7 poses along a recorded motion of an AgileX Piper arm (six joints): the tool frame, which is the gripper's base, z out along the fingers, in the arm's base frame.
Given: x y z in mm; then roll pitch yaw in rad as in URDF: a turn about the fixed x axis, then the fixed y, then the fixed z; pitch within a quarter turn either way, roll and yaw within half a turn.
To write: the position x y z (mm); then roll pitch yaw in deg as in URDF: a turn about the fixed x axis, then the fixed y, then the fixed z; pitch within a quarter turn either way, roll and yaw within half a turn. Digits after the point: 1 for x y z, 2 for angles.
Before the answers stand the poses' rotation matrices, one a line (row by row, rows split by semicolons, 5 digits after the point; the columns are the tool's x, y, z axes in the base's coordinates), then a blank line. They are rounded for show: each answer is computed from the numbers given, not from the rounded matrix.
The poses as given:
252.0 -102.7 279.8 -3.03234 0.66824 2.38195
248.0 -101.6 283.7 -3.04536 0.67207 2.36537
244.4 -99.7 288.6 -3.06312 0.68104 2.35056
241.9 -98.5 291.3 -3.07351 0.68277 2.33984
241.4 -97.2 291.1 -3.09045 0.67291 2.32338
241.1 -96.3 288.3 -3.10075 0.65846 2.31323
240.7 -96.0 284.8 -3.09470 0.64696 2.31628
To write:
-0.56913 0.73354 0.37150; 0.54054 0.67423 -0.50321; -0.61961 -0.08558 -0.78023
-0.55839 0.74003 0.37490; 0.54824 0.66835 -0.50274; -0.62261 -0.07519 -0.77891
-0.54626 0.74359 0.38557; 0.55245 0.66585 -0.50144; -0.62960 -0.06090 -0.77453
-0.53955 0.74676 0.38889; 0.55749 0.66299 -0.49964; -0.63094 -0.05278 -0.77403
-0.53453 0.75075 0.38815; 0.57081 0.65938 -0.48928; -0.62326 -0.03998 -0.78099
-0.53474 0.75310 0.38326; 0.58278 0.65711 -0.47809; -0.61190 -0.03229 -0.79028
-0.54125 0.75312 0.37398; 0.58628 0.65682 -0.47420; -0.60276 -0.03740 -0.79704

252.0 -102.7 279.8 -173.74 38.29 136.48
248.0 -101.6 283.7 -174.49 38.51 135.53
244.4 -99.7 288.6 -175.50 39.02 134.68
241.9 -98.5 291.3 -176.10 39.12 134.06
241.4 -97.2 291.1 -177.07 38.55 133.12
241.1 -96.3 288.3 -177.66 37.73 132.54
240.7 -96.0 284.8 -177.31 37.07 132.71

